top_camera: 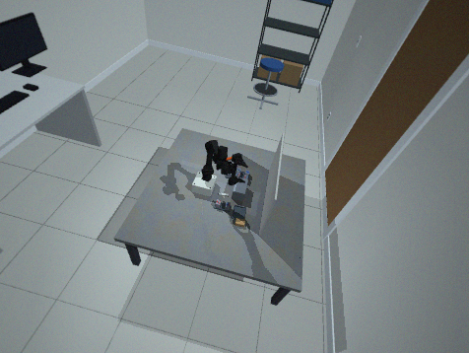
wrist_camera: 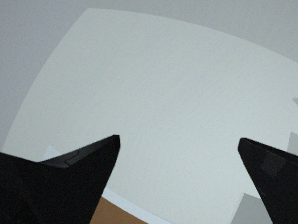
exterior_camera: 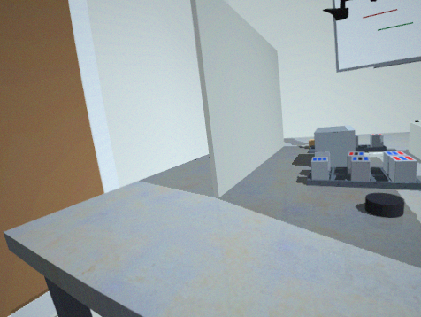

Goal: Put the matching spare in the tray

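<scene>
My gripper tip is now 59 cm above the grey spare block, 18 cm to the right of it and 10 cm past it. The rest, counted from my gripper tip: upright panel: 41 cm to the left, 40 cm below, 15 cm ahead; blue-grey tray: 63 cm below, 18 cm to the left; tan box: 61 cm below, 10 cm to the left, 4 cm ahead.
</scene>
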